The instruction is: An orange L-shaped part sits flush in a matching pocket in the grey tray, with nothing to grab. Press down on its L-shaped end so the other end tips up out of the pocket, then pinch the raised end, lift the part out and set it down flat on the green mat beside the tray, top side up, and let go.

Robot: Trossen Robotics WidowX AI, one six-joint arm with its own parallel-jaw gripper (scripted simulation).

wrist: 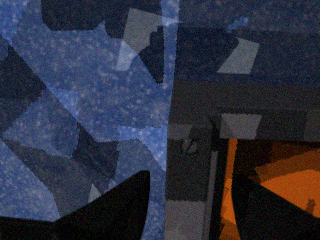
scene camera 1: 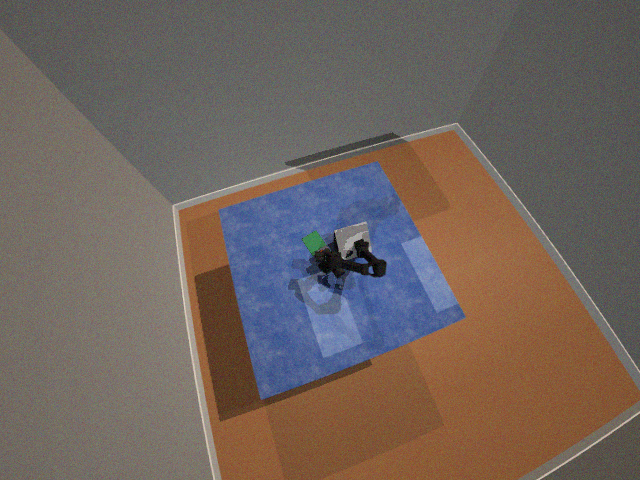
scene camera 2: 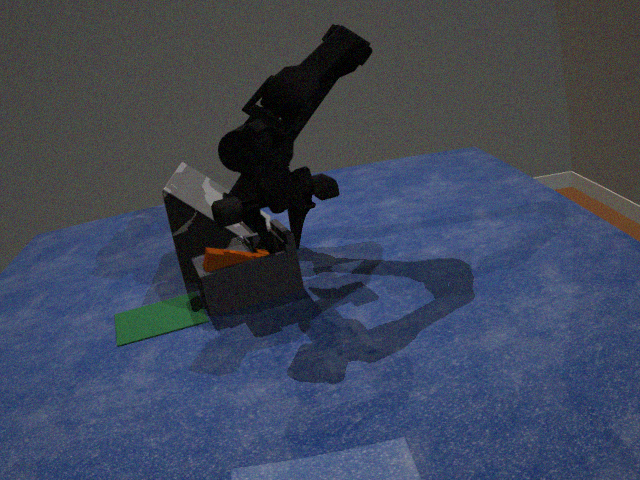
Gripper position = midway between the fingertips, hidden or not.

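Observation:
My gripper [scene camera 2: 284,252] is visible, also in the wrist view [wrist: 190,182]. Visible too: an orange L-shaped part [scene camera 2: 214,259] and a green mat [scene camera 2: 178,313].

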